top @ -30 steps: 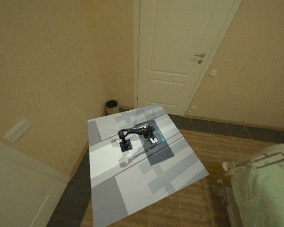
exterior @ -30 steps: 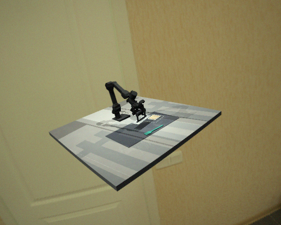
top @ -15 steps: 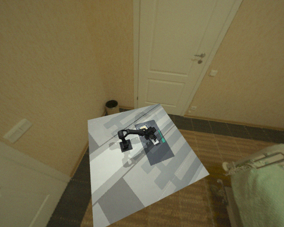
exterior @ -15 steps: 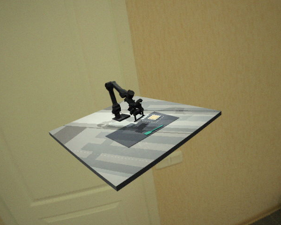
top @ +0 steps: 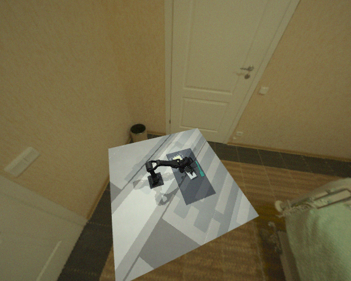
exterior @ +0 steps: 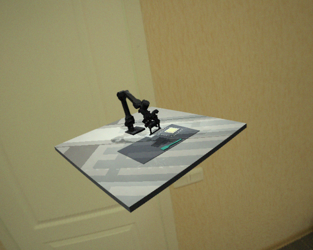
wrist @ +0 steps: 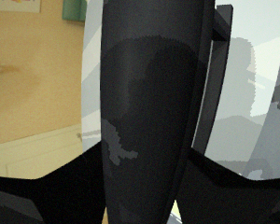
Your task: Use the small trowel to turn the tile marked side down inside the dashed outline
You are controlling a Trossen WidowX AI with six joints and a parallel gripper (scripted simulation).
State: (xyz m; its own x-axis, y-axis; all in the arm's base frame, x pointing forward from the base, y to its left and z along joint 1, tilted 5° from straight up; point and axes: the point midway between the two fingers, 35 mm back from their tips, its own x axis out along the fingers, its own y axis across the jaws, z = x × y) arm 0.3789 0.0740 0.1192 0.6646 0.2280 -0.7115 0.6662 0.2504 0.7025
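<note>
Now: gripper tip 15 cm above the dark mat and 1 cm to the left of it. From my gripper tip the other things lie so: tile (18 cm to the left, 13 cm below, 9 cm behind).
</note>
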